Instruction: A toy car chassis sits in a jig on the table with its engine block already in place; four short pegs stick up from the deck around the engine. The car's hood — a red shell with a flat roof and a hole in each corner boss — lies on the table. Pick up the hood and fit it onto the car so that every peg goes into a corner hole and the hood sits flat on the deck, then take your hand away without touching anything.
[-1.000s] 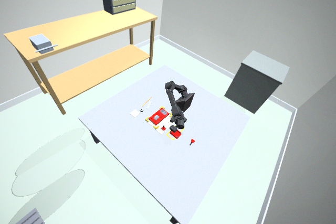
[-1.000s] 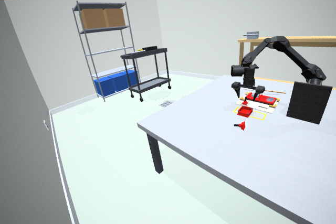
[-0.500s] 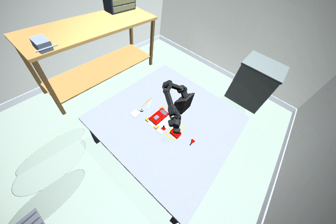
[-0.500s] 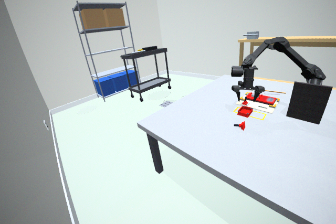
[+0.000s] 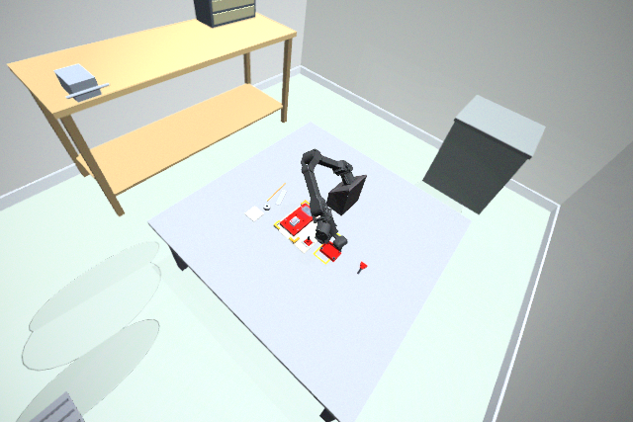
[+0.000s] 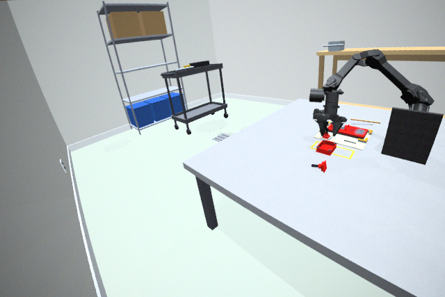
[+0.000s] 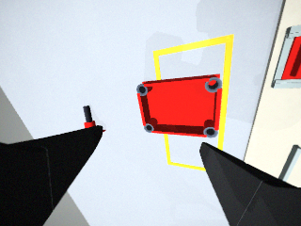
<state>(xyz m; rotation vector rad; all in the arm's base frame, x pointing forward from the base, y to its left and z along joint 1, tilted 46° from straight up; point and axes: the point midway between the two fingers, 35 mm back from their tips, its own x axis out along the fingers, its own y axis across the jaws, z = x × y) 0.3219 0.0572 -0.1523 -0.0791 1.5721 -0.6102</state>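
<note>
My gripper tip is 10 mm to the left of the red hood and 70 mm above it. Round my gripper tip: wheel 40 mm ahead, 440 mm to the right, 70 mm below; then grey engine block 10 mm ahead, 250 mm to the right, 50 mm below; then grey holder 50 mm ahead, 130 mm to the right, 40 mm below.
</note>
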